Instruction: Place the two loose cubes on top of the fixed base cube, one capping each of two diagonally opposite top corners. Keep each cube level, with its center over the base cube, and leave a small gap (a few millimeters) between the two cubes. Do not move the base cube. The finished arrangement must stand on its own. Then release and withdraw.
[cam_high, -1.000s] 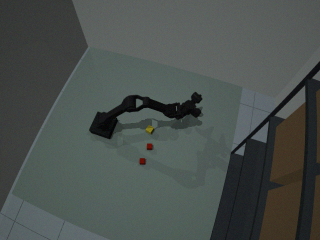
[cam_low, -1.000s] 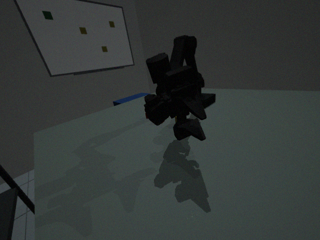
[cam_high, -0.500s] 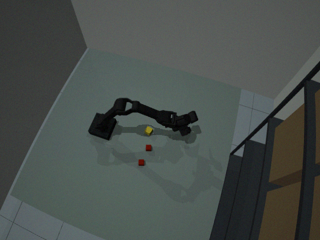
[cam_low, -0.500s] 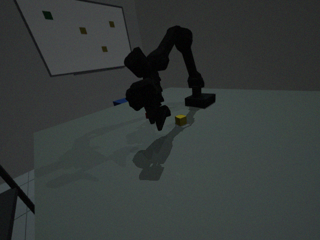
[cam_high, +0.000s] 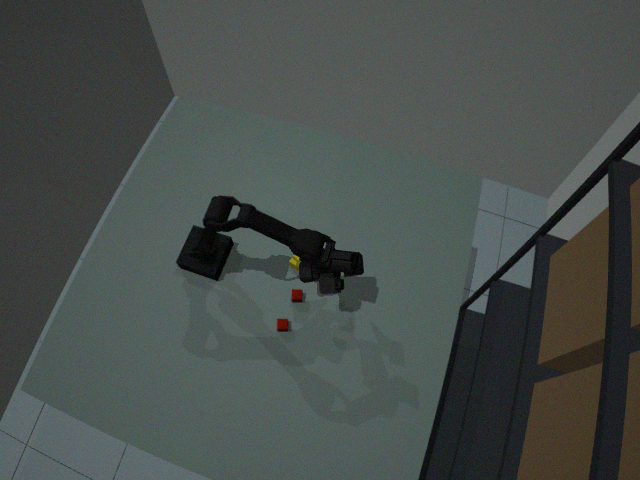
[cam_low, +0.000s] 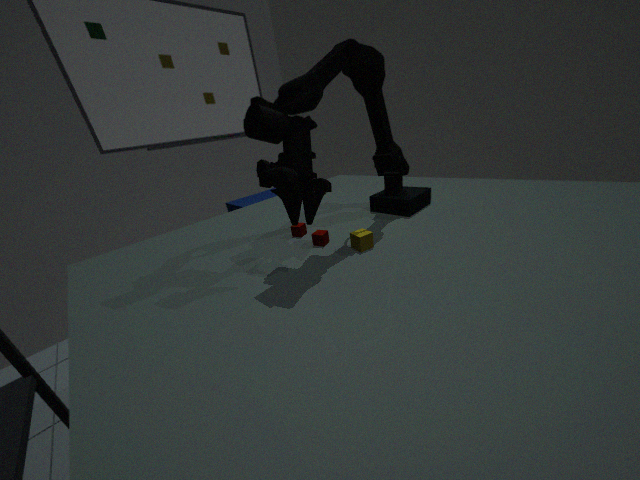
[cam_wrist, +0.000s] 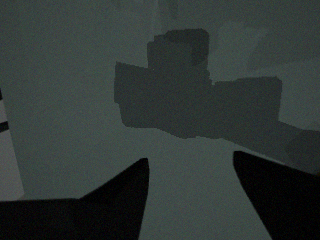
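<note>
My gripper tip is now 14 cm past the yellow cube, 9 cm above it and 6 cm to the right of it.
</note>
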